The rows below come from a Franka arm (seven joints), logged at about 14 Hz.
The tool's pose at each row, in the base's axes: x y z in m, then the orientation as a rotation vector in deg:
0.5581 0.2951 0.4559 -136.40 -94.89 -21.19
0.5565 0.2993 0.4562 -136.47 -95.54 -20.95
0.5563 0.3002 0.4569 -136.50 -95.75 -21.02
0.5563 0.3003 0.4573 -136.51 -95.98 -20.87
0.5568 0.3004 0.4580 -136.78 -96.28 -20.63
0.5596 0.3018 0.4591 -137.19 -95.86 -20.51
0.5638 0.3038 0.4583 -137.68 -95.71 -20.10
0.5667 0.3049 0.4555 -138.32 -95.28 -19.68
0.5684 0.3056 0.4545 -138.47 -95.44 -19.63
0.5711 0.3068 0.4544 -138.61 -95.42 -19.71
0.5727 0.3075 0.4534 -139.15 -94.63 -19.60
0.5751 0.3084 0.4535 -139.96 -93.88 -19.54
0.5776 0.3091 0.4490 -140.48 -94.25 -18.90
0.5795 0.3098 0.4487 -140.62 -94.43 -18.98
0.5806 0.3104 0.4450 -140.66 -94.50 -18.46
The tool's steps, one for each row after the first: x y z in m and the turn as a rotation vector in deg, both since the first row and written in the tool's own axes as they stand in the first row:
0.0033 -0.0029 0.0009 -0.16 -0.39 -0.36
0.0042 -0.0035 0.0005 -0.28 -0.45 -0.49
0.0045 -0.0035 0.0002 -0.30 -0.62 -0.61
0.0049 -0.0031 -0.0004 -0.47 -0.98 -0.70
0.0075 -0.0010 -0.0008 -0.55 -1.09 -0.31
0.0104 0.0023 0.0010 -0.65 -1.49 -0.04
0.0114 0.0047 0.0042 -0.74 -1.86 0.44
0.0123 0.0061 0.0055 -0.88 -2.02 0.39
0.0142 0.0083 0.0062 -1.01 -2.04 0.43
0.0150 0.0096 0.0075 -1.06 -2.08 1.08
0.0167 0.0115 0.0079 -1.35 -2.26 1.77
0.0166 0.0138 0.0125 -1.54 -2.97 1.74
0.0178 0.0153 0.0132 -1.73 -3.06 1.66
0.0175 0.0163 0.0170 -1.54 -3.36 1.67

